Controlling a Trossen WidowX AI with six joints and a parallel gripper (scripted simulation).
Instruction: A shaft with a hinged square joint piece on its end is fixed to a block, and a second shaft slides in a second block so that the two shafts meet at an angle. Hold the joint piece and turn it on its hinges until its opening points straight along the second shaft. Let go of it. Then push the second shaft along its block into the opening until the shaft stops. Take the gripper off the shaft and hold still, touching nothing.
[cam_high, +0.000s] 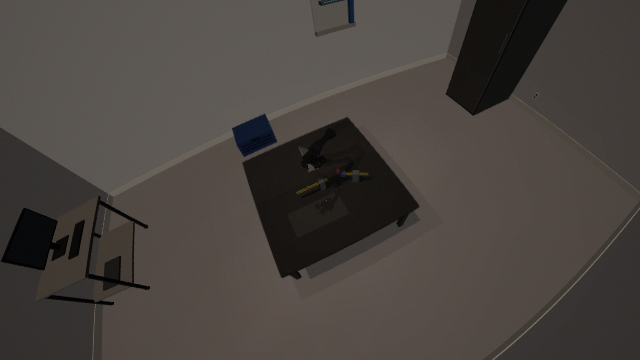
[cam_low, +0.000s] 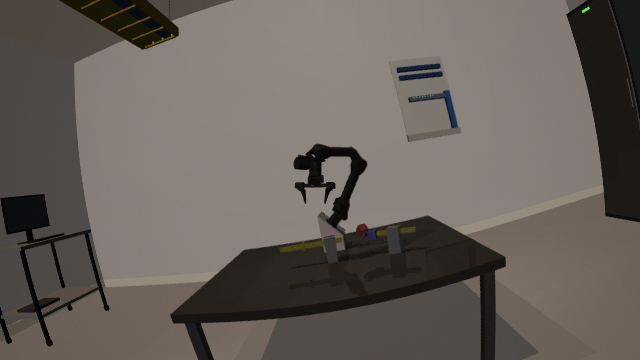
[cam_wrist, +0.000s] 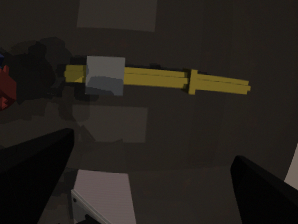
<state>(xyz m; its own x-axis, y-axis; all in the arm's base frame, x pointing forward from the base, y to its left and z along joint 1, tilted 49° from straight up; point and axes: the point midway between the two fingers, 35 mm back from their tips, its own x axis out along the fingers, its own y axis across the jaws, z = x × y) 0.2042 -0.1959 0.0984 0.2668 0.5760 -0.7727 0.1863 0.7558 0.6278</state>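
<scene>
The red square joint piece lies 200 mm to the left of my gripper tip, 170 mm below it and 20 mm ahead of it.
</scene>
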